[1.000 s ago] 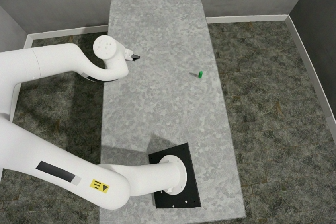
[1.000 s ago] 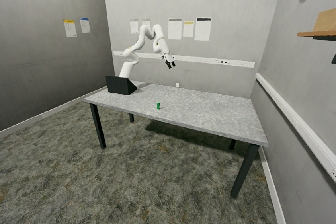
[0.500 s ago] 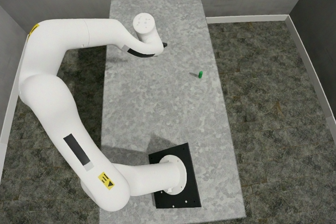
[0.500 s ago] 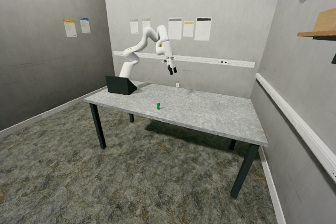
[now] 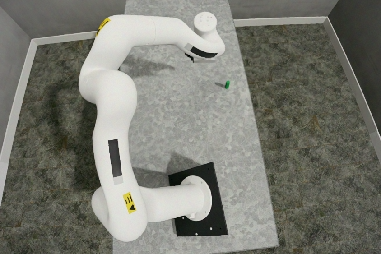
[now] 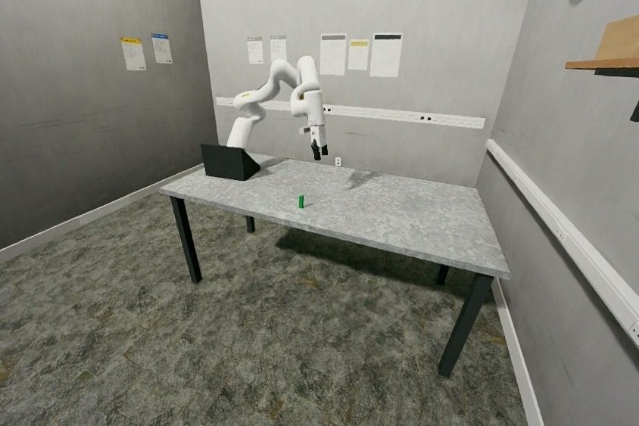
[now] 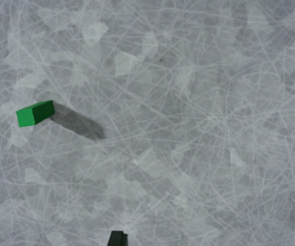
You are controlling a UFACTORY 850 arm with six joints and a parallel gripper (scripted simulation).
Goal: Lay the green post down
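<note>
Right now my hand is 50 mm past the green post, 150 mm to the left of it and 200 mm above it.
</note>
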